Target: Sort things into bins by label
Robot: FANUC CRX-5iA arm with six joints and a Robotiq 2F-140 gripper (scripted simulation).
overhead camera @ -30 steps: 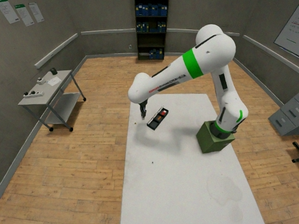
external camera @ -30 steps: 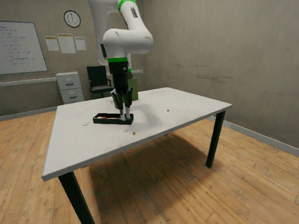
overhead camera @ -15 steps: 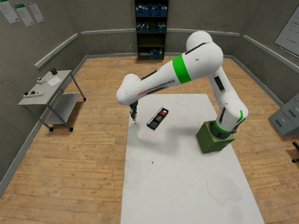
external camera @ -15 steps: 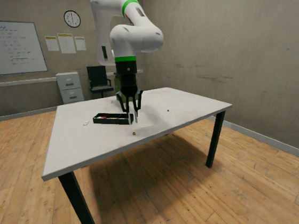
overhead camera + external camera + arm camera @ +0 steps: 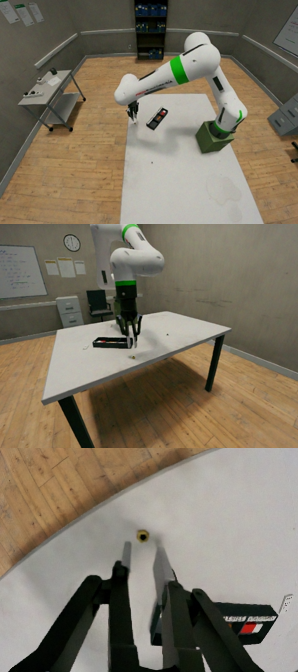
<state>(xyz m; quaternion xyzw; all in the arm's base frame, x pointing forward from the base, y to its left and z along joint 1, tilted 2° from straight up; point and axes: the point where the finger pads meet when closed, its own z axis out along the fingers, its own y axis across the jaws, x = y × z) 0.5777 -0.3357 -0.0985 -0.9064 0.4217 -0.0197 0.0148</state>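
My gripper is now 10 cm above the yellow ring. Round my hand: black bin tray (22 cm behind, 8 cm below); red piece (30 cm behind, 6 cm to the right, 9 cm below); orange object (23 cm behind, 9 cm below).
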